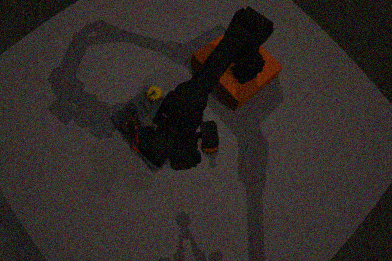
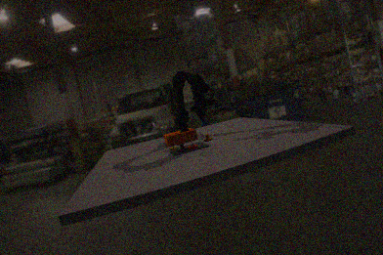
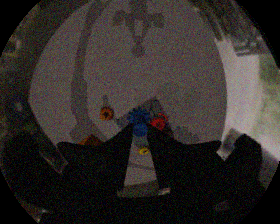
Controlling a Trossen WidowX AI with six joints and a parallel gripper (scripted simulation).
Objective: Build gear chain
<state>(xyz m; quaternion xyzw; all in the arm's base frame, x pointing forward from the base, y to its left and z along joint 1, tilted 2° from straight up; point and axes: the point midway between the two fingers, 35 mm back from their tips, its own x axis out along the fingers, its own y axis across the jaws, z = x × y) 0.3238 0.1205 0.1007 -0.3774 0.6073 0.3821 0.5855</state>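
Right now the brown gear is 6 cm ahead of my gripper tip, 16 cm to the right of it and 12 cm below it. Also, from my gripper tip: orange gear 12 cm behind, 1 cm to the left, 13 cm below; blue gear 1 cm below; red gear 4 cm ahead, 10 cm to the right, 13 cm below.
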